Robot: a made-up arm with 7 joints. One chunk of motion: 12 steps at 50 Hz.
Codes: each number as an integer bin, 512 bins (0 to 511) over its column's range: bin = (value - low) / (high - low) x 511, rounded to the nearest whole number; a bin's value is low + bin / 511 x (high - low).
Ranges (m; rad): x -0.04..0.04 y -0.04..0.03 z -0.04..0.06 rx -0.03..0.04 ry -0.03..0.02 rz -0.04..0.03
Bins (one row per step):
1: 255 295 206 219 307 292
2: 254 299 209 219 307 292
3: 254 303 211 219 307 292
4: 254 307 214 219 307 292
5: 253 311 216 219 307 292
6: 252 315 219 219 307 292
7: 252 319 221 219 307 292
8: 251 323 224 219 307 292
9: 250 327 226 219 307 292
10: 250 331 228 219 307 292
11: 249 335 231 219 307 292
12: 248 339 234 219 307 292
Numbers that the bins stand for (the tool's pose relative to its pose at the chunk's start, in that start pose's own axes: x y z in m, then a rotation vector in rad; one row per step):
1: -0.0001 0.0004 0.0003 0.0000 0.0000 0.0000
2: -0.0002 0.0010 0.0009 0.0000 0.0000 0.0000
3: -0.0002 0.0015 0.0013 0.0000 0.0000 0.0000
4: -0.0002 0.0021 0.0019 0.0000 0.0000 0.0000
5: -0.0004 0.0026 0.0023 0.0000 0.0000 0.0000
6: -0.0005 0.0032 0.0029 0.0000 0.0000 0.0000
7: -0.0005 0.0037 0.0032 0.0000 0.0000 0.0000
8: -0.0007 0.0042 0.0038 0.0000 0.0000 0.0000
9: -0.0009 0.0048 0.0042 0.0000 0.0000 0.0000
10: -0.0009 0.0053 0.0046 0.0000 0.0000 0.0000
11: -0.0010 0.0059 0.0052 0.0000 0.0000 0.0000
12: -0.0012 0.0064 0.0058 0.0000 0.0000 0.0000

